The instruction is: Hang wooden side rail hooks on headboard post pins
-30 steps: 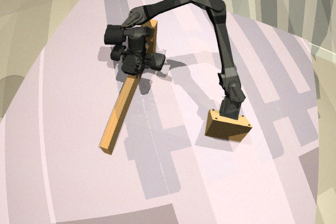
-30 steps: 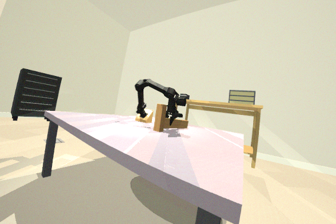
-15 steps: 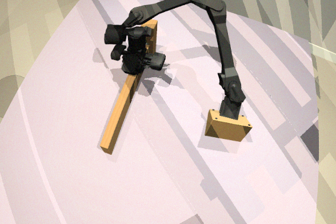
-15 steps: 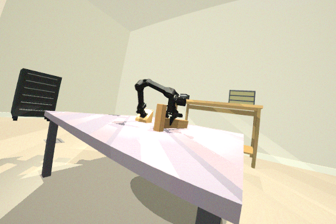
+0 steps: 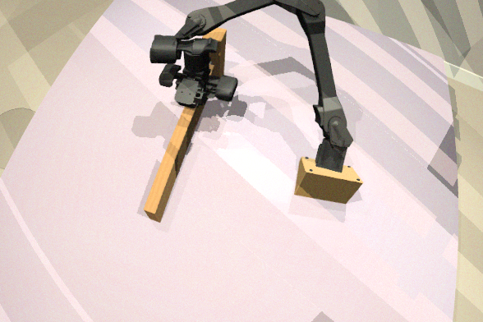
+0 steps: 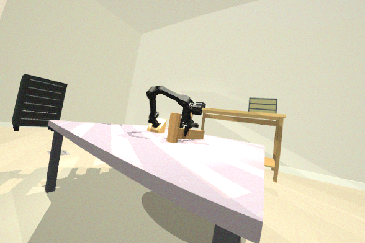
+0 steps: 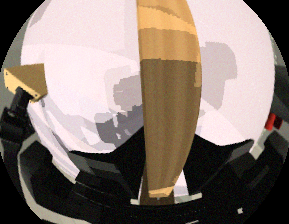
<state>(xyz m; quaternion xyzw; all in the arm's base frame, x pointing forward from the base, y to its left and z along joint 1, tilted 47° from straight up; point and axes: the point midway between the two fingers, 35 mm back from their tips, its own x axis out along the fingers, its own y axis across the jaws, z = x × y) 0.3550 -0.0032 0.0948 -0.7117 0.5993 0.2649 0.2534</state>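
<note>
Now: the headboard post 10 mm ahead of my gripper tip, 110 mm to the right of it and 40 mm above it.
</note>
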